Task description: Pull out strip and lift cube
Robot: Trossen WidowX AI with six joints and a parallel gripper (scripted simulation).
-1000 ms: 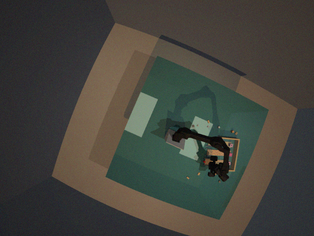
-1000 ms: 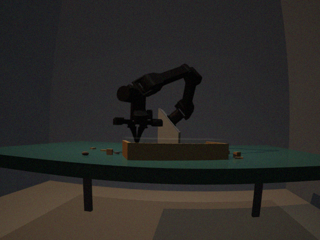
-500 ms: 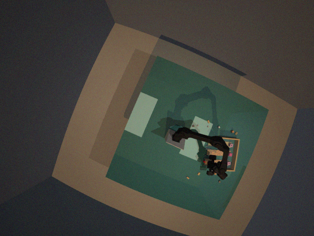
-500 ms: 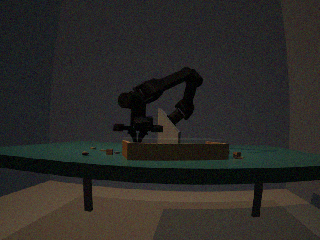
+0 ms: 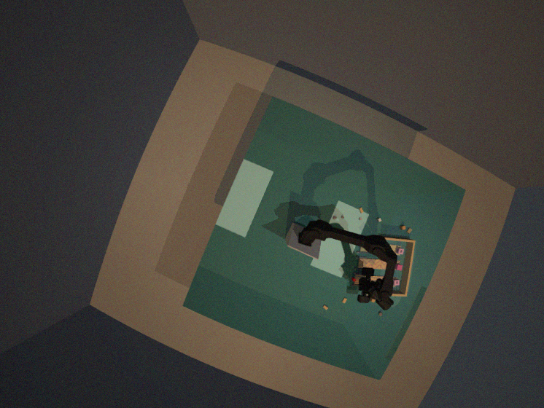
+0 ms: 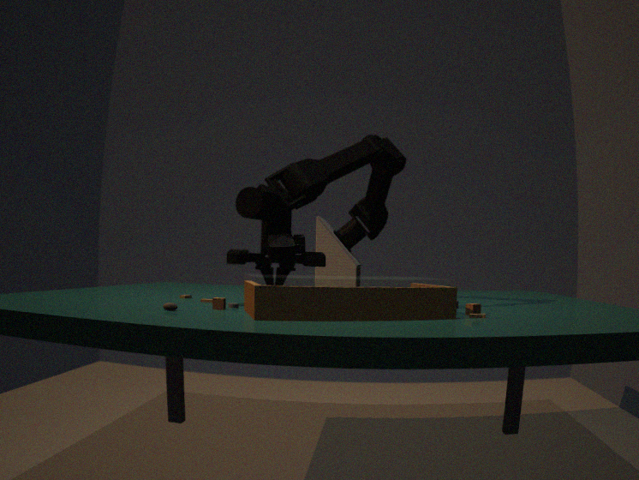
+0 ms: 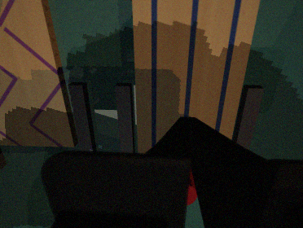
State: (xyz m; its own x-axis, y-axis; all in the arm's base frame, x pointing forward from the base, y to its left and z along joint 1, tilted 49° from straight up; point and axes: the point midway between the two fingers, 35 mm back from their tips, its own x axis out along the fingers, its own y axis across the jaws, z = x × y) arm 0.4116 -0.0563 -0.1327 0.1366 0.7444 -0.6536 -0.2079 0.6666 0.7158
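The strip is 10 cm ahead of my gripper tip and 2 cm to the left of it.
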